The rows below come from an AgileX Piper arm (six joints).
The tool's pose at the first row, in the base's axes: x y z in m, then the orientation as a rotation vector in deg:
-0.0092, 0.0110, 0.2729, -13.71, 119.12, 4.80
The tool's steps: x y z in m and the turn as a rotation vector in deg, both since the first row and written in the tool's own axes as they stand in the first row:
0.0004, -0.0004, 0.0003, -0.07, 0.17, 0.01
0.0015, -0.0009, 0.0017, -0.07, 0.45, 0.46
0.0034, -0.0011, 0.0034, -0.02, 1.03, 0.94
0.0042, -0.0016, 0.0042, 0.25, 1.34, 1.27
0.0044, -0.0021, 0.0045, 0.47, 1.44, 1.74
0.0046, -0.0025, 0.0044, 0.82, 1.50, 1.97
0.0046, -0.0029, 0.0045, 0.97, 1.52, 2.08
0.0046, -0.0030, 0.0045, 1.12, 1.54, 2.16
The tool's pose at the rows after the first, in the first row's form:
-0.0091, 0.0106, 0.2724, -13.76, 119.29, 4.86
-0.0083, 0.0102, 0.2708, -13.31, 119.63, 5.10
-0.0077, 0.0100, 0.2683, -12.83, 120.27, 5.28
-0.0073, 0.0095, 0.2672, -12.35, 120.62, 5.17
-0.0070, 0.0091, 0.2669, -11.73, 120.78, 5.22
-0.0071, 0.0086, 0.2668, -11.28, 120.86, 4.98
-0.0070, 0.0083, 0.2668, -11.08, 120.89, 4.89
-0.0070, 0.0082, 0.2668, -10.90, 120.92, 4.78

